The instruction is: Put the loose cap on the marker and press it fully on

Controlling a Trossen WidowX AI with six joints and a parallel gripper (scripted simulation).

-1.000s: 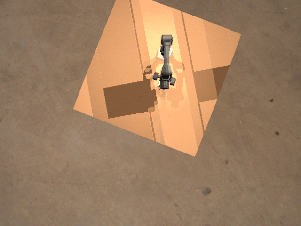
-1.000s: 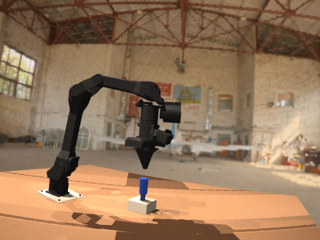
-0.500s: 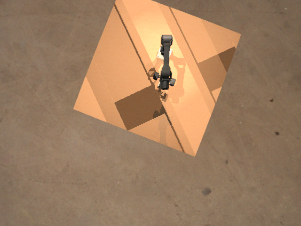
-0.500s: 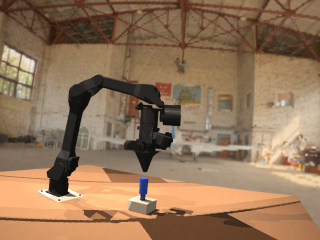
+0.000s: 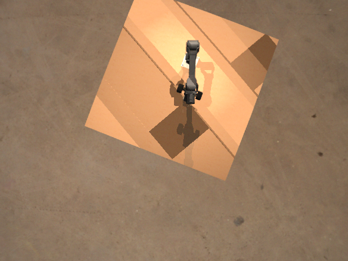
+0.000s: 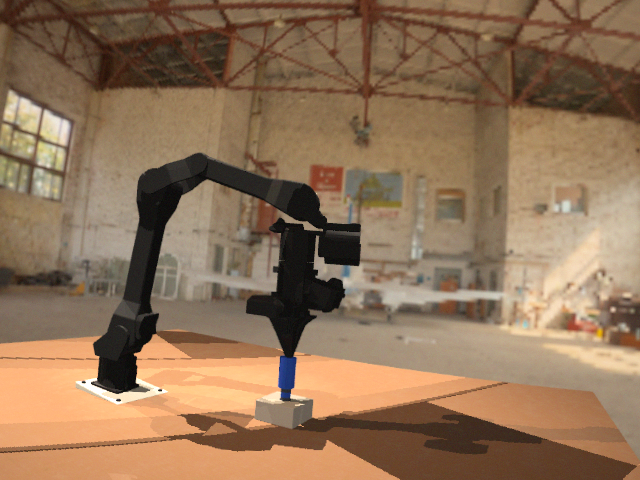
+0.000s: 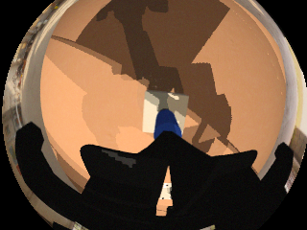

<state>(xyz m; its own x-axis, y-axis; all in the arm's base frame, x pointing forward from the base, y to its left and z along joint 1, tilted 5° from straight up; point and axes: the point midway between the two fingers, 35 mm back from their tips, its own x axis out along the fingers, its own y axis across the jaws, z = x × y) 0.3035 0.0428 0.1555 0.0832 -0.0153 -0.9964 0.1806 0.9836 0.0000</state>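
Now: the blue marker cap 20 mm below my gripper tip. Round my gripper tip: white holder block 90 mm below.
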